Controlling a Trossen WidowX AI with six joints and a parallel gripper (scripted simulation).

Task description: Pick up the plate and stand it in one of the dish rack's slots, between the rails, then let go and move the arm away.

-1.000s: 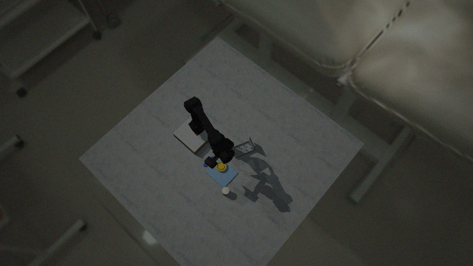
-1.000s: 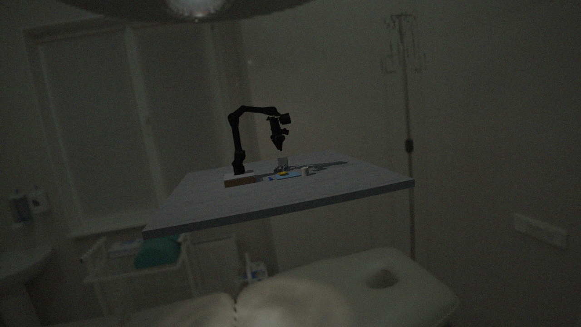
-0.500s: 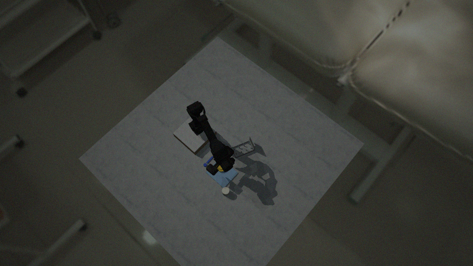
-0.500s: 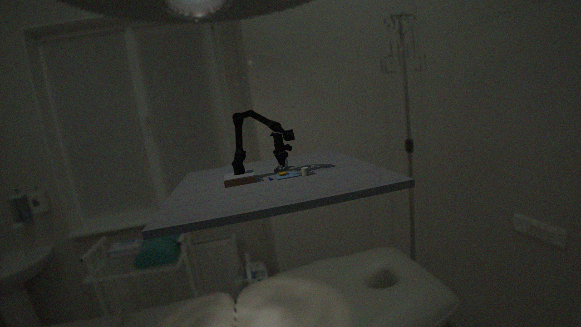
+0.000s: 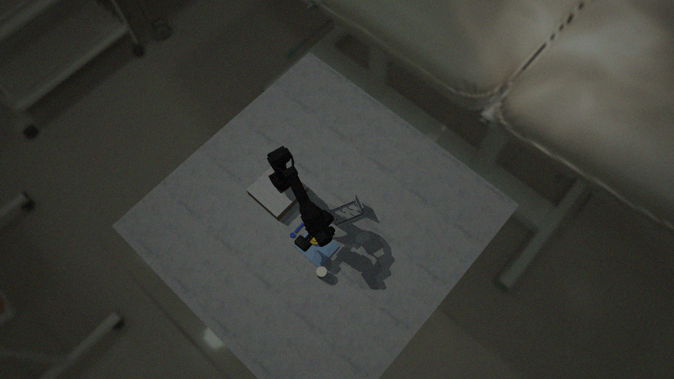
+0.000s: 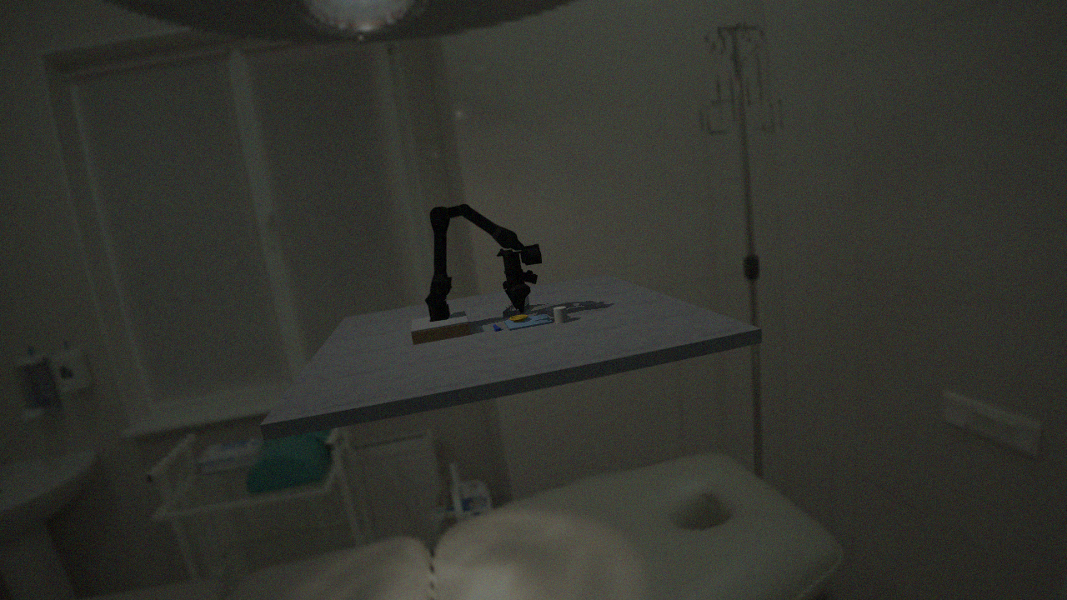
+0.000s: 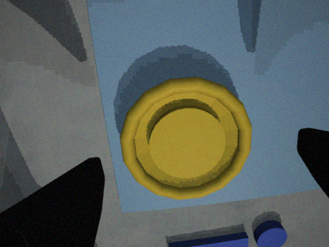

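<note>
Now: the yellow plate 10 mm behind my gripper tip and 30 mm below it. From my gripper tip the other things lie so: small white cup (140 mm ahead, 80 mm to the right, 20 mm below); light blue mat (20 mm ahead, 20 mm to the right, 40 mm below); grey dish rack (10 mm behind, 180 mm to the left, 20 mm below).
</note>
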